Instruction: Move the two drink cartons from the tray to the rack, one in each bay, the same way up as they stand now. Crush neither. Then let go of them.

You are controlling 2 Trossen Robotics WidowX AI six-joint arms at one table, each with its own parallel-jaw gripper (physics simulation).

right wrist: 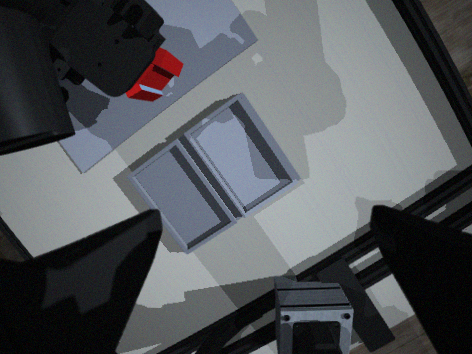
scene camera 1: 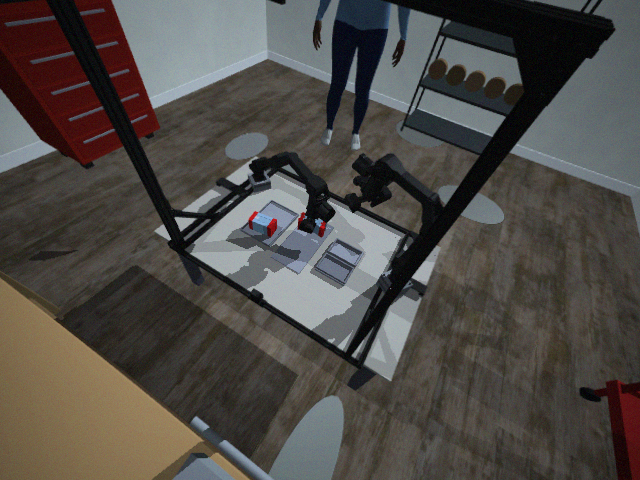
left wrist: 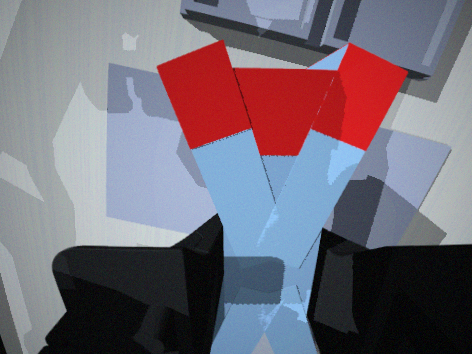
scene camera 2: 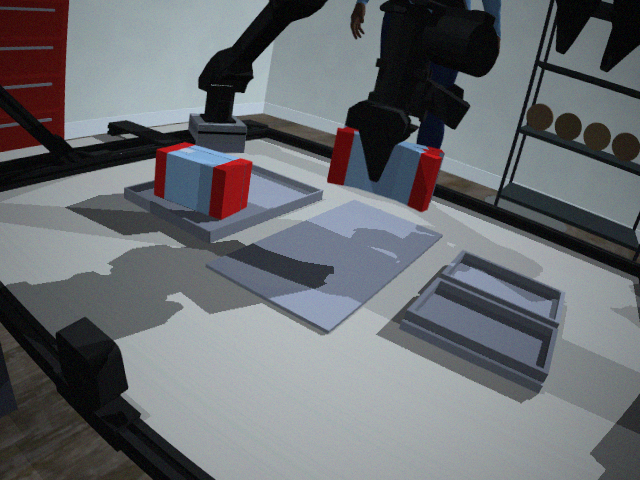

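Seen in the pictures: left gripper, between the fingertips: (left wrist: 253, 216) (scene camera 2: 376, 177); right gripper, between the fingertips: (right wrist: 265, 218) (scene camera 1: 361, 209) (scene camera 2: 583, 62); left arm's base, origin of its link: (scene camera 1: 259, 177) (scene camera 2: 217, 119); right arm's base, origin of its link: (right wrist: 315, 341).
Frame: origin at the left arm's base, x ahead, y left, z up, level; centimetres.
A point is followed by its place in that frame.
One blue carton with red ends (scene camera 1: 262, 223) @(x 34.0, y -10.5, z 1.9 cm) (scene camera 2: 188, 178) @(x 33.9, y -11.8, z -0.7 cm) rests on its long side in the shallow grey tray (scene camera 2: 210, 235) @(x 43.3, y -10.6, z -4.5 cm). My left gripper (scene camera 1: 307, 225) @(x 46.0, y 9.0, z 4.2 cm) (scene camera 2: 377, 170) @(x 46.0, y 9.0, z 4.2 cm) (left wrist: 253, 216) @(x 46.0, y 9.0, z 4.2 cm) is shut on the other carton (scene camera 2: 398, 170) @(x 49.0, y 9.7, z 6.3 cm) (left wrist: 290, 200) @(x 48.9, y 11.0, z 9.3 cm) (right wrist: 162, 72) @(x 50.3, y 14.3, z 6.2 cm) across its middle, holding it in the air with its red ends sideways. In the left wrist view its sides look drawn in between the fingers. The grey rack (scene camera 1: 338, 258) @(x 62.6, y 16.9, z -4.6 cm) (scene camera 2: 470, 356) @(x 69.8, y 8.0, z -4.9 cm) (left wrist: 325, 25) @(x 59.0, y 13.4, z -4.3 cm) (right wrist: 182, 195) @(x 66.4, y 12.5, z -4.6 cm) has two bays, both empty. My right gripper (scene camera 1: 368, 200) @(x 60.1, y 23.6, z 24.5 cm) (scene camera 2: 583, 59) @(x 60.1, y 23.6, z 24.5 cm) (right wrist: 265, 218) @(x 60.1, y 23.6, z 24.5 cm) is open and empty, raised above the table.
A flat grey panel (scene camera 1: 302, 253) (scene camera 2: 330, 310) (left wrist: 145, 185) lies between tray and rack, near the held carton. Black frame rails edge the table, with upright posts in scene camera 1. A person stands behind the table. The left arm reaches across the back of the table.
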